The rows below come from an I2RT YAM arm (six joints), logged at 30 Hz.
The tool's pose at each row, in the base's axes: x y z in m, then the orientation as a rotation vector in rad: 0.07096 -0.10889 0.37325 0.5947 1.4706 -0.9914; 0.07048 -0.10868 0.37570 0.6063 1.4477 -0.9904; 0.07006 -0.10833 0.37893 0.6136 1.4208 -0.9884; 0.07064 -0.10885 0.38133 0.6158 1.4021 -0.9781; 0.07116 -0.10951 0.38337 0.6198 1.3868 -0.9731; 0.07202 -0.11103 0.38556 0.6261 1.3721 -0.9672; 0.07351 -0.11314 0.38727 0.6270 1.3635 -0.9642; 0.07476 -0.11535 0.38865 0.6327 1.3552 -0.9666; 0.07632 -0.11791 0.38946 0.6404 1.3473 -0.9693; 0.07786 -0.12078 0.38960 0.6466 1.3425 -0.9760; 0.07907 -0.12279 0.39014 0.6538 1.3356 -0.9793; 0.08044 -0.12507 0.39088 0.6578 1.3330 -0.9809; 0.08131 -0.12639 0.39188 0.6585 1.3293 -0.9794; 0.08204 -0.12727 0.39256 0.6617 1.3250 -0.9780
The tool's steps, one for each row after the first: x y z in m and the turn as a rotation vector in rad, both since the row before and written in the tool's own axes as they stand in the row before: -0.00233 -0.00087 -0.00027 0.0115 -0.0129 0.0157; -0.00314 -0.00089 -0.00025 0.0096 -0.0181 0.0161; -0.00231 -0.00025 0.00099 -0.0004 -0.0137 0.0158; -0.00191 -0.00027 0.00107 0.0031 -0.0103 0.0116; -0.00191 -0.00041 0.00201 0.0038 -0.0086 0.0130; -0.00135 -0.00005 0.00279 0.0008 -0.0064 0.0061; -0.00098 -0.00025 0.00271 0.0069 -0.0041 0.0044; -0.00036 -0.00004 0.00308 0.0083 -0.0028 0.0048; 0.00037 -0.00009 0.00324 0.0090 -0.0012 0.0001; -0.00018 0.00001 0.00240 0.0081 -0.0022 0.0038; -0.00032 0.00001 0.00274 0.0040 -0.0002 0.0017; -0.00075 0.00000 0.00172 0.0005 -0.0025 0.0029; -0.00051 0.00013 0.00122 0.0022 -0.0018 0.0042
